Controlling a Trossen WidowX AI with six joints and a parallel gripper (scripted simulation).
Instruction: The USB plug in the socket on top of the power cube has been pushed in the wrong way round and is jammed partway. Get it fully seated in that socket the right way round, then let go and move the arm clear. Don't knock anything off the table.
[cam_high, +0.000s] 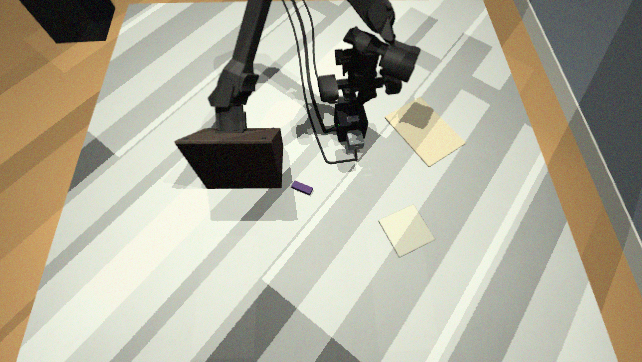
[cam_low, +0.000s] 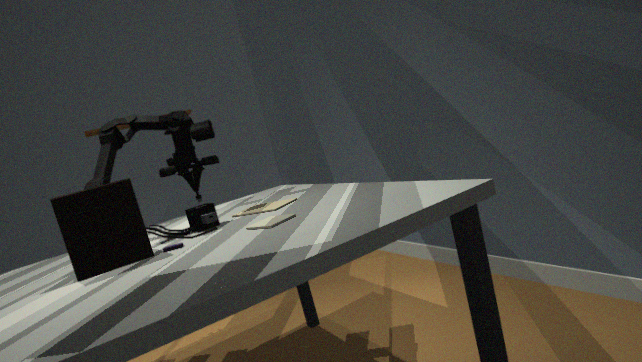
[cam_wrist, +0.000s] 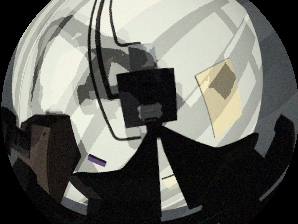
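Now: gripper tip 20 mm above the USB plug. From my gripper tip the other things lie so: small purple stick 160 mm to the right, 150 mm behind, 120 mm below.
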